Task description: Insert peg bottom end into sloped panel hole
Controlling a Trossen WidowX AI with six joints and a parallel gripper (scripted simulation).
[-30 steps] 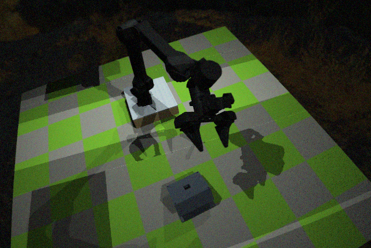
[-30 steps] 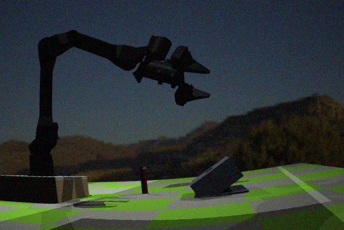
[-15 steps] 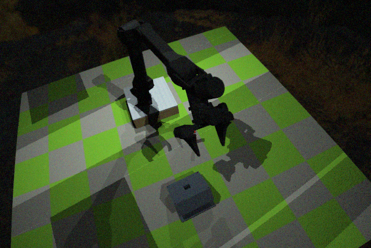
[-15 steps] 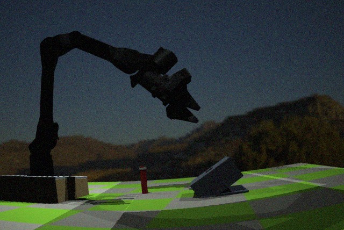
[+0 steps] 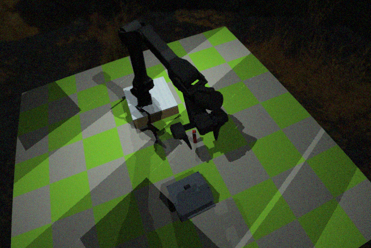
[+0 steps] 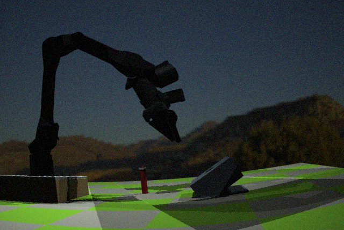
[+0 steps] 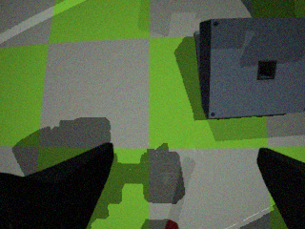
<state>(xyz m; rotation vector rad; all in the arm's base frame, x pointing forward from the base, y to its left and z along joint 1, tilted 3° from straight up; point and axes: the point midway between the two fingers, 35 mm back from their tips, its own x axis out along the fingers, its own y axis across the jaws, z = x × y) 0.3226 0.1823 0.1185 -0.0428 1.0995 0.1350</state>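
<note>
Right now the red peg is 10 cm behind my gripper tip, 8 cm below it and 1 cm to the right of it. From my gripper tip the other things lie so: sloped panel (11 cm below, 11 cm ahead, 9 cm to the right).
</note>
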